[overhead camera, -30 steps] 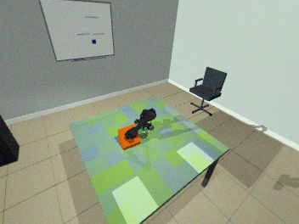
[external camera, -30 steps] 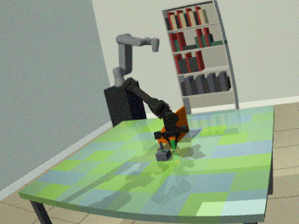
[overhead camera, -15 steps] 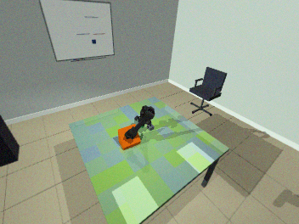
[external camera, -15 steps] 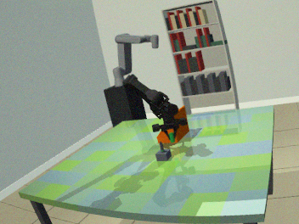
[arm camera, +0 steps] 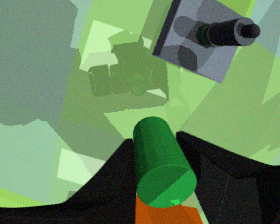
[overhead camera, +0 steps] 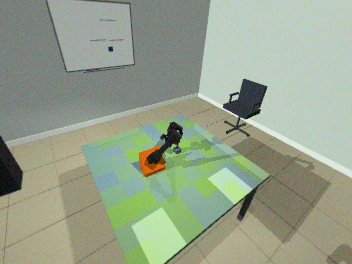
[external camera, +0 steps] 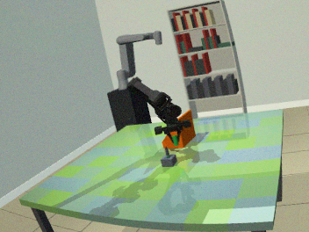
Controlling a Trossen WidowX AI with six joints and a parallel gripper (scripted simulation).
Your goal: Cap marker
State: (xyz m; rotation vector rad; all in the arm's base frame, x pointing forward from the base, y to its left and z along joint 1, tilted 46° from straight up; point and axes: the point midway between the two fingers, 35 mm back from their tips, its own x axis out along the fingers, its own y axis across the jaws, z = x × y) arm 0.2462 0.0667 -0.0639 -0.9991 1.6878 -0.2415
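Right now the holder block is 8 cm ahead of my gripper tip, 2 cm to the right of it and 7 cm below it. From my gripper tip the other things lie so: green marker cap 1 cm above.
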